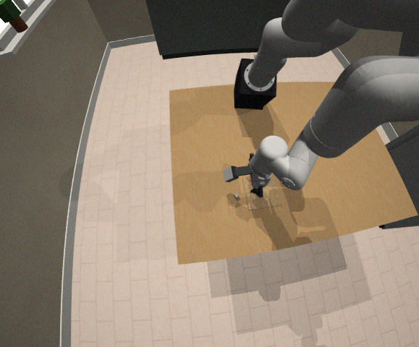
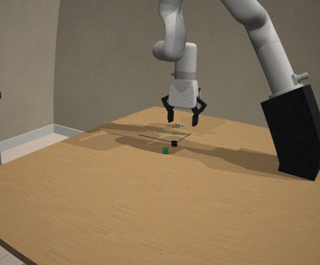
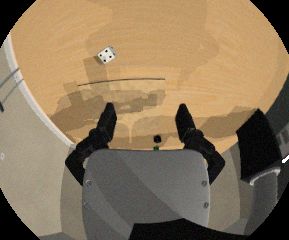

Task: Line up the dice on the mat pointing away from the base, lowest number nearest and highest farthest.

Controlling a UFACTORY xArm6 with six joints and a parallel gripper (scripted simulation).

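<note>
My gripper is now 40 mm past the black die, 140 mm to the right of it and 40 mm above it. Round my hand: white die (50 mm ahead, 70 mm to the right, 40 mm below); then thin tan mat (40 mm ahead, 40 mm to the left, 40 mm below); then green die (50 mm behind, 210 mm to the left, 40 mm below).
</note>
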